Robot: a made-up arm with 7 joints.
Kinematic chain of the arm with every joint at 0, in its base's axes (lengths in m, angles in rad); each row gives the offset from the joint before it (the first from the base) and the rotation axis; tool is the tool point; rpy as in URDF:
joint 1: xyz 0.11 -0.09 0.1 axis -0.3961 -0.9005 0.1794
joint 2: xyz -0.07 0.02 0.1 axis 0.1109 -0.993 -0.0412
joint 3: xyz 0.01 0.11 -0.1 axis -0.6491 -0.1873 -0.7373
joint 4: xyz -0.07 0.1 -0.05 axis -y
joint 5: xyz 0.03 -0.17 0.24 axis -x
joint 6: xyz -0.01 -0.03 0 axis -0.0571 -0.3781 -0.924
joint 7: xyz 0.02 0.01 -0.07 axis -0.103 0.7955 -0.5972
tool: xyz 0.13 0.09 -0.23 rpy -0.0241 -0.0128 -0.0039
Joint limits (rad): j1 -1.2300..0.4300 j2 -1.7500..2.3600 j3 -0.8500..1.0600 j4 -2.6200..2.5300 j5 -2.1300..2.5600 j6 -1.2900..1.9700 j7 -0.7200..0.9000
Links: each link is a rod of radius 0.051 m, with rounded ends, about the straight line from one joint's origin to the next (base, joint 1, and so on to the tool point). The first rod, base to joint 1, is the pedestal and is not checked.
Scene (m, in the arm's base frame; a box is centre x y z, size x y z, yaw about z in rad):
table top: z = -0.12
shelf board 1: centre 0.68 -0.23 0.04 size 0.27 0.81 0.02 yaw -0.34
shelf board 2: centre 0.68 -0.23 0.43 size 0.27 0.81 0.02 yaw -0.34
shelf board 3: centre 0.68 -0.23 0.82 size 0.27 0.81 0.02 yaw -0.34
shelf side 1: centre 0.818 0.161 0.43 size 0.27 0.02 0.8 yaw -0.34
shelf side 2: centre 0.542 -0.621 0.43 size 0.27 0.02 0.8 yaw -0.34
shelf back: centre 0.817 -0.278 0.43 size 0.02 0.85 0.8 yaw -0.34
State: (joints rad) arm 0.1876 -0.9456 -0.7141 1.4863 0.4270 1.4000 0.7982
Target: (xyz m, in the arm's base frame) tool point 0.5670 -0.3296 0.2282
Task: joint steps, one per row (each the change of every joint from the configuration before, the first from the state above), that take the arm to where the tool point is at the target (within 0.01 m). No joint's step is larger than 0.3 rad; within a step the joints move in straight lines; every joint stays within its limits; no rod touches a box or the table.
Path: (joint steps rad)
1: -0.2609 -0.2011 0.2148 -0.0898 0.2013 0.0657 -0.1311
2: -0.2609 -0.2011 0.2147 -0.0898 0.2013 0.0657 -0.1311
3: -0.2609 -0.2011 0.2148 -0.0899 0.2013 0.0658 -0.1311
4: -0.2609 -0.2011 0.2148 -0.0898 0.2012 0.0657 -0.1311

